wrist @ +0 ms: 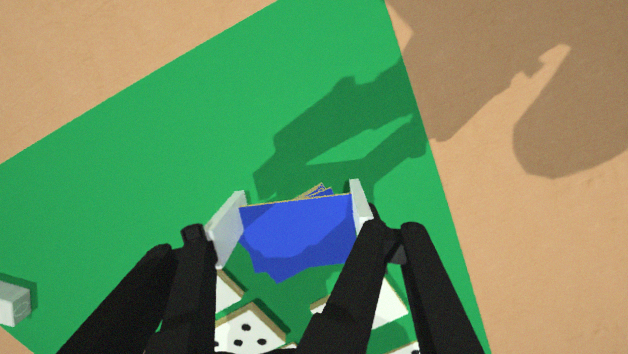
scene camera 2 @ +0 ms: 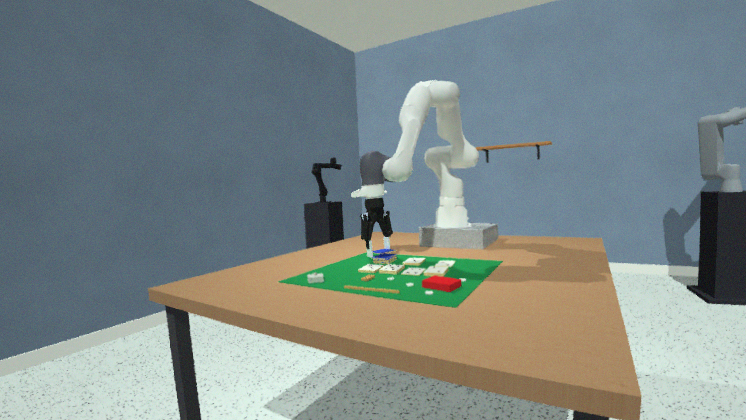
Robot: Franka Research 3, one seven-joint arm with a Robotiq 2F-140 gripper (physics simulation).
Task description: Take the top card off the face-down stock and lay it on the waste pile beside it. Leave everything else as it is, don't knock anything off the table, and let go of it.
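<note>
My gripper is shut on the blue-backed top card, with a pale fingertip at each of two opposite edges. The card is raised a little above the face-down stock, and a gap shows between them in the scene view. The stock's blue cards lie unevenly turned, mostly hidden under the held card in the wrist view. A face-up white card lies beside the stock. I cannot tell for certain whether it is the waste pile.
More face-up cards lie near the stock on the green mat. A red box, a wooden stick, a grey block and small white pieces also lie there.
</note>
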